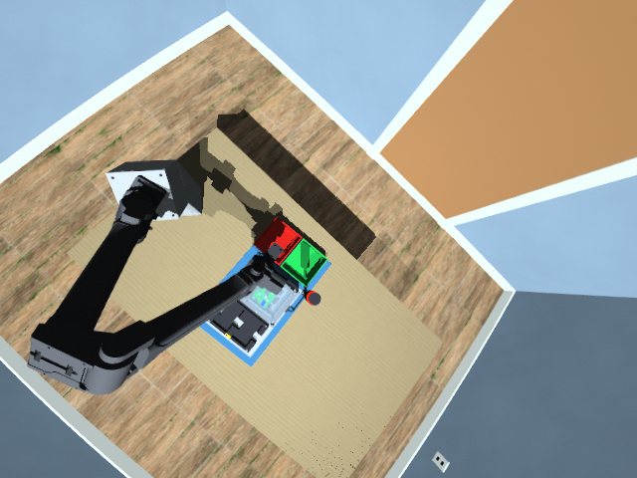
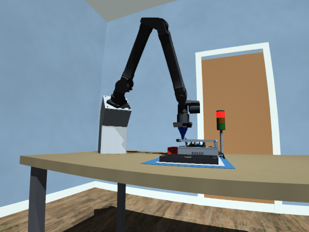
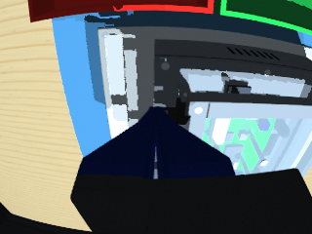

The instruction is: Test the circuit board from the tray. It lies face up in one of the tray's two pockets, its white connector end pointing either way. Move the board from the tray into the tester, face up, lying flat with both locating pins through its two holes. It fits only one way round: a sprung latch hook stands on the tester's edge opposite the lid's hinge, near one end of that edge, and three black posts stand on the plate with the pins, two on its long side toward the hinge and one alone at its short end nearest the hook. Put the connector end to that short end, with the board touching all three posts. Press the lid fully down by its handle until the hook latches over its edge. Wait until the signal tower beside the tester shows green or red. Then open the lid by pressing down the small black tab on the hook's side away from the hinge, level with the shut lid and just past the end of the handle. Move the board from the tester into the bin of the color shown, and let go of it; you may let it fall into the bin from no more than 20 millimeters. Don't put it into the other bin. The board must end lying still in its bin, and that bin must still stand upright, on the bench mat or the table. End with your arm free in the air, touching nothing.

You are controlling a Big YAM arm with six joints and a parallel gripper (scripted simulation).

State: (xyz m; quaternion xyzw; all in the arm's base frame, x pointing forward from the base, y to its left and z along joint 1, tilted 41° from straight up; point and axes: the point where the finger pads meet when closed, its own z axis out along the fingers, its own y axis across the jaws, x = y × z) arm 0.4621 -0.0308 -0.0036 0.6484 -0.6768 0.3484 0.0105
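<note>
My hand is 10 mm short of the black latch hook and 10 mm above it. Round my hand: green circuit board: 70 mm to the right, 60 mm ahead, 30 mm below; then tester plate: 70 mm to the right, 70 mm ahead, 30 mm below; then tester lid: 70 mm to the right, 60 mm ahead, 10 mm below.
</note>
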